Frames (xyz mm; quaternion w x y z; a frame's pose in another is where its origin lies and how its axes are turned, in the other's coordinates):
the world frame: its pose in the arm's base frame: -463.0 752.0 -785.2 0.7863 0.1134 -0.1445 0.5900
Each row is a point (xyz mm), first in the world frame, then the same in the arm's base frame.
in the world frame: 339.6 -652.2 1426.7
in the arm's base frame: 119.2 376.9 662.7
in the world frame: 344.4 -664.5 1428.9
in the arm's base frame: 132.0 377.0 666.4
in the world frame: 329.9 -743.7 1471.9
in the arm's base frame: 200.3 327.0 700.7
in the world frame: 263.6 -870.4 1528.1
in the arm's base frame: 299.4 212.8 728.2
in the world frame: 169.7 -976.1 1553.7
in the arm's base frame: 373.9 90.4 717.3
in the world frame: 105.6 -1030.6 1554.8
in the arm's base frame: 409.3 17.5 694.8
